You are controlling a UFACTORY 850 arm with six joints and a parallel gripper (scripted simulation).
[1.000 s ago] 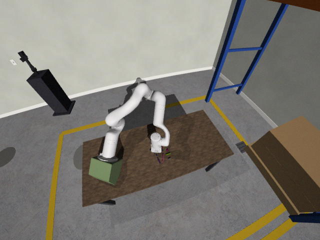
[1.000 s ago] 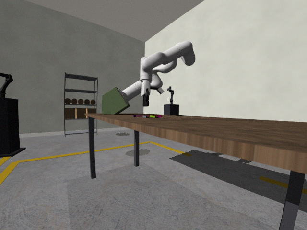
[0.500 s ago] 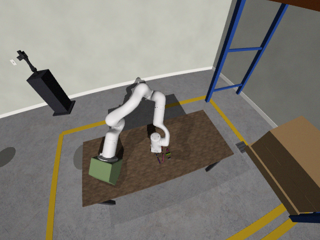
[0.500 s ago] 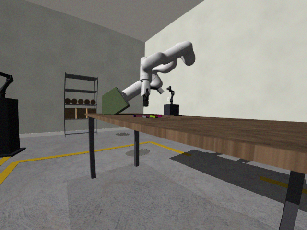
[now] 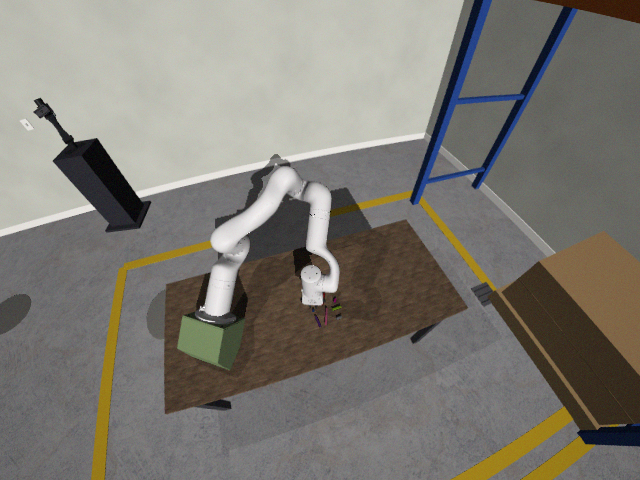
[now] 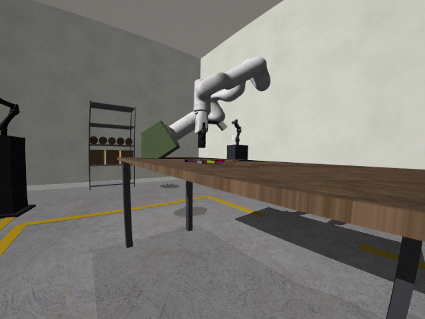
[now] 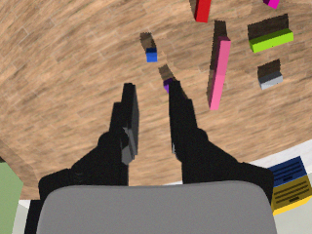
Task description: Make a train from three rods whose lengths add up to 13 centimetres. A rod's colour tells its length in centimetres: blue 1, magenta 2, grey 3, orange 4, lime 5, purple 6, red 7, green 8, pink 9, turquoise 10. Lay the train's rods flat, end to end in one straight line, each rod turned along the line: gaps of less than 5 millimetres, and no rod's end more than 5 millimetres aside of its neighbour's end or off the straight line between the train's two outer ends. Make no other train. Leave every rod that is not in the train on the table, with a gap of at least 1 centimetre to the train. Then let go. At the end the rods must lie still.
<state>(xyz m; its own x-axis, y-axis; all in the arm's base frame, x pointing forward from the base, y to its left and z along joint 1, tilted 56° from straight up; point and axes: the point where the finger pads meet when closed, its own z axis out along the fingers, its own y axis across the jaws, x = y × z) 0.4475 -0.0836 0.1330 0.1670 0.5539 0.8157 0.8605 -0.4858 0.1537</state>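
Now: hand 8 cm above the blue rod. Round my hand: pink rod 8 cm below, 6 cm ahead, 4 cm to the right; red rod 8 cm below, 6 cm to the left, 6 cm ahead; purple rod 8 cm below, 7 cm to the right, 2 cm ahead.
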